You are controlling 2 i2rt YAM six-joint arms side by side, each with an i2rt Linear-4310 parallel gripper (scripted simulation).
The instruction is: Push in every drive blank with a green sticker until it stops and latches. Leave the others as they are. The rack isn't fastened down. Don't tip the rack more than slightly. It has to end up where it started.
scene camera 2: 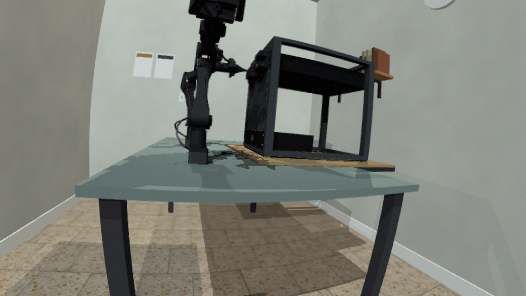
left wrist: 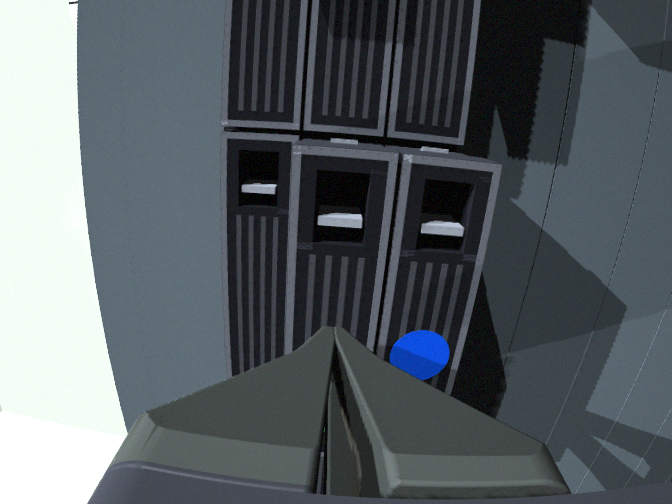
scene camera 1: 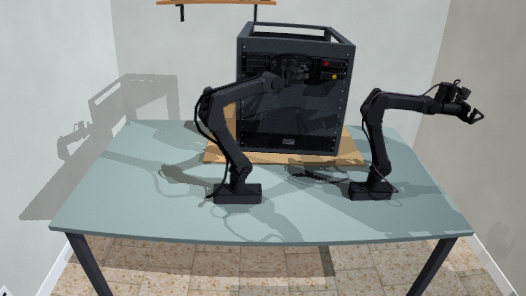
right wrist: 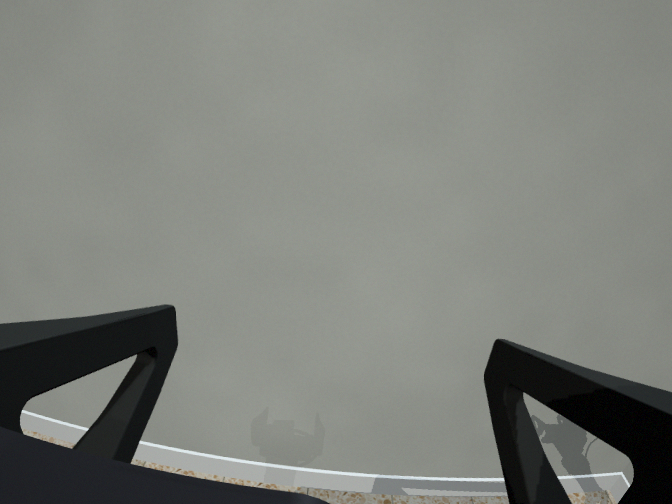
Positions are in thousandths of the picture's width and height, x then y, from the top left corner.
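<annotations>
Dark rack: visible in scene camera 1 (585, 400), scene camera 2 (499, 340) and the left wrist view (837, 680); it is out of frame in the right wrist view.
</annotations>
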